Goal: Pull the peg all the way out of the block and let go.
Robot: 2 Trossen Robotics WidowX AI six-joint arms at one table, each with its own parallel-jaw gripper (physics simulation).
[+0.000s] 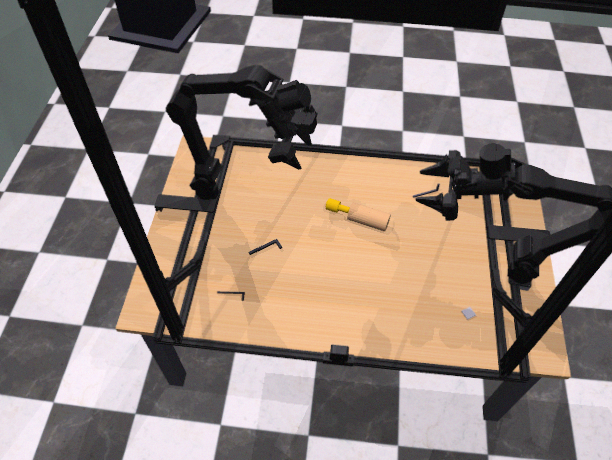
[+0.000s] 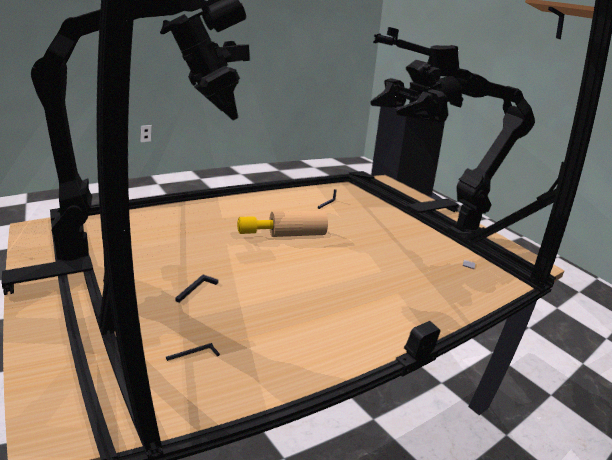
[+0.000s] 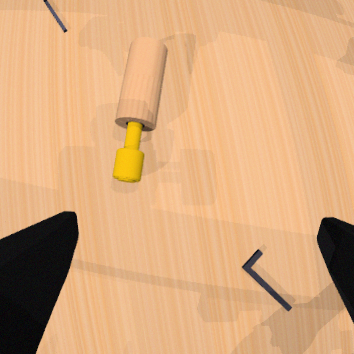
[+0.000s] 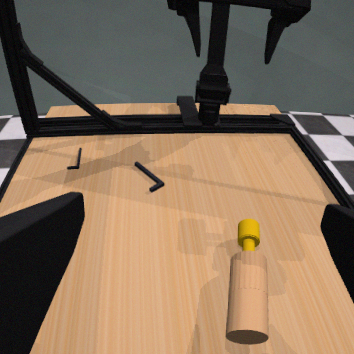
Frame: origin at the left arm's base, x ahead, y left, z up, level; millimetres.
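Seen in the pictures: left gripper, fingertip midpoint: (image 1: 305, 156) (image 2: 229, 114) (image 3: 202, 227) (image 4: 232, 59); right gripper, fingertip midpoint: (image 1: 417, 185) (image 2: 383, 107) (image 4: 207, 211); left arm's base at its link origin: (image 1: 207, 194) (image 2: 72, 256) (image 4: 207, 119); right arm's base at its link origin: (image 1: 519, 276) (image 2: 467, 227).
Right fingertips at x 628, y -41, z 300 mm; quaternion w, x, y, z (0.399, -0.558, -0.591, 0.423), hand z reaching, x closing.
Pixels of each thing's top centre, then the offset from my right fingertips to it. "spot": a spot on its surface instead.
- yellow peg at its top centre: (image 3: 131, 129) (image 4: 250, 247) (image 2: 266, 216) (image 1: 346, 205) dy +102, dx -190, dz -274 mm
- tan cylindrical block at its top centre: (image 3: 140, 74) (image 4: 252, 286) (image 2: 299, 212) (image 1: 369, 211) dy +95, dx -117, dz -264 mm
- small grey square at a spot on its surface: (image 2: 469, 264) (image 1: 468, 313) spot: dy -134, dx +221, dz -317 mm
- small black box at a spot on its surface: (image 2: 422, 341) (image 1: 332, 354) spot: dy -376, dx -106, dz -276 mm
A yellow peg (image 1: 333, 205) (image 2: 247, 225) (image 3: 128, 164) (image 4: 248, 231) has a thick head and a thinner shaft, which enters one end of a tan cylindrical block (image 1: 369, 219) (image 2: 300, 224) (image 3: 142, 82) (image 4: 248, 295). The block lies on its side on the table; the depth of the shaft inside is hidden. My left gripper (image 1: 304, 155) (image 3: 202, 227) is open and empty, high above the table, tilted downward, on the peg-head side. My right gripper (image 1: 418, 185) (image 2: 386, 110) (image 4: 207, 211) is open and empty, raised beyond the block's other end.
Dark L-shaped keys lie left of the block (image 1: 265, 246), nearer the front left (image 1: 231, 292) and near the right gripper (image 1: 427, 192). A small grey square (image 1: 468, 313) (image 2: 469, 264) lies at the right. A black frame with posts borders the table; a small black box (image 1: 339, 353) (image 2: 422, 341) sits on its front rail.
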